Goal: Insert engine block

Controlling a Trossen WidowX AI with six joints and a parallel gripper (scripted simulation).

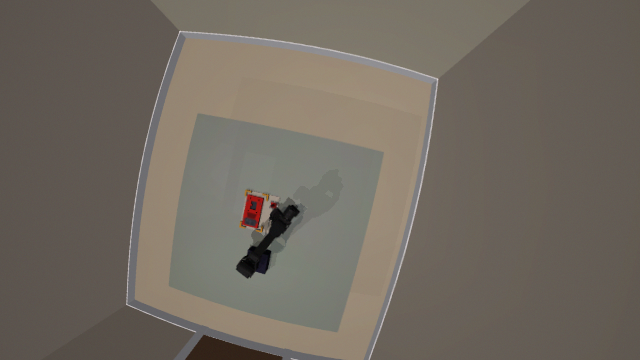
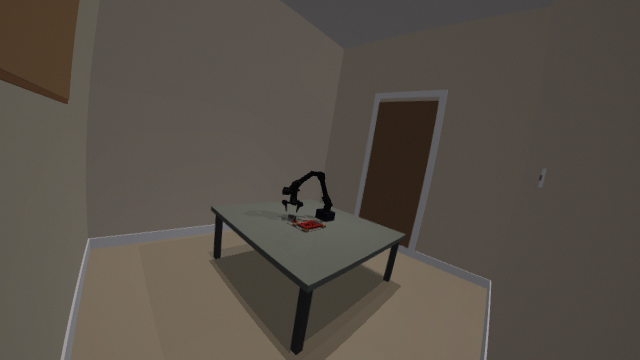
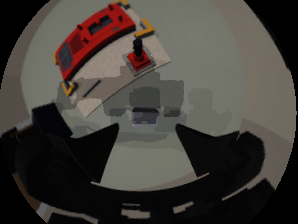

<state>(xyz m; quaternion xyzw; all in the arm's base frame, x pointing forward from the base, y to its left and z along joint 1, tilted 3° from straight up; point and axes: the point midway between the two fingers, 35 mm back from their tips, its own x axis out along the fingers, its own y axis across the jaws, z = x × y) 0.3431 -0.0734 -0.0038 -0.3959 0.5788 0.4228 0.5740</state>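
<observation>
The grey engine block is 40 mm below my gripper tip.
</observation>
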